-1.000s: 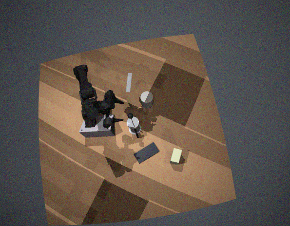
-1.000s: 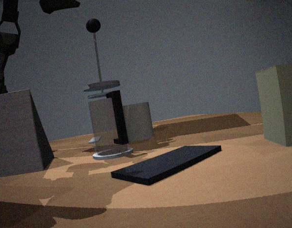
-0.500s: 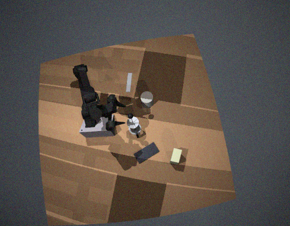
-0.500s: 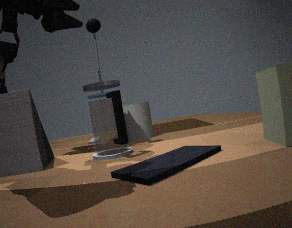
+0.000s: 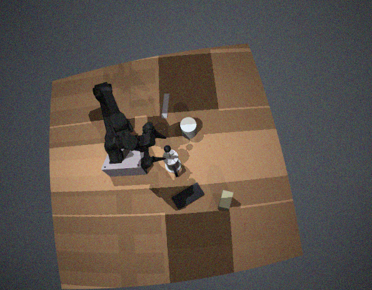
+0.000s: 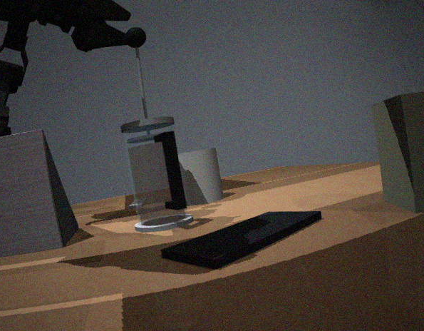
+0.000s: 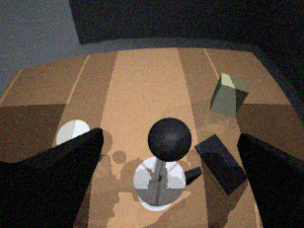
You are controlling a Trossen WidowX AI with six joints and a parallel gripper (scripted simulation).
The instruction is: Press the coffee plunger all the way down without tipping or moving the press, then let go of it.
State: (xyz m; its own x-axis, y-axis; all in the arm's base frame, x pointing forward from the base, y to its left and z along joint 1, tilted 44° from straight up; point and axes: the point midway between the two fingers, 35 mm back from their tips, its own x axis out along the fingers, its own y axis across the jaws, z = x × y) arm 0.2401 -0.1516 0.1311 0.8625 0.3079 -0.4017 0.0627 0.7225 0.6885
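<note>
Right now the coffee press is 150 mm below my gripper tip, 10 mm to the right of it and 10 mm ahead of it. The rest, counted from my gripper tip: thin grey strip 340 mm to the left, 270 mm below, 20 mm behind; white cylinder 230 mm below, 180 mm to the left, 100 mm ahead.
</note>
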